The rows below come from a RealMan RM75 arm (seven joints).
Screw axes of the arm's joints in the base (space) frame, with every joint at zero. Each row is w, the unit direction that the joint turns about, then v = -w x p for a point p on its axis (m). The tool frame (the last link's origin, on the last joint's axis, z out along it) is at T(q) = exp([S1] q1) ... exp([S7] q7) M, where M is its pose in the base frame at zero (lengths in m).
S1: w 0 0 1 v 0 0 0
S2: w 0 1 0 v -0.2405 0 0
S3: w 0 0 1 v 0 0 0
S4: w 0 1 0 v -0.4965 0 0
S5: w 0 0 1 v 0 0 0
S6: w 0 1 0 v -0.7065 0 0
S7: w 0 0 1 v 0 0 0
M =
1 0 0 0
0 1 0 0
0 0 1 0.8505
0 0 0 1
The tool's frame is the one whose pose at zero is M.
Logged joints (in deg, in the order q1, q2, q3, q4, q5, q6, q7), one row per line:
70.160, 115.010, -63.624, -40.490, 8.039, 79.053, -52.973
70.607, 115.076, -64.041, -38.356, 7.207, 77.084, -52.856
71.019, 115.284, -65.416, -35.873, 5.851, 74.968, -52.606
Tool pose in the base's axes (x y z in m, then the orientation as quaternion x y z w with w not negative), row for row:
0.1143, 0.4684, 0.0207, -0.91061, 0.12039, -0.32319, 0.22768
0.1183, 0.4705, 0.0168, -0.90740, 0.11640, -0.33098, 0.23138
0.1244, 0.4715, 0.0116, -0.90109, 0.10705, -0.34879, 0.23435
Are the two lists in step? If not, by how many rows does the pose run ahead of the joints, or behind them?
They are in step.
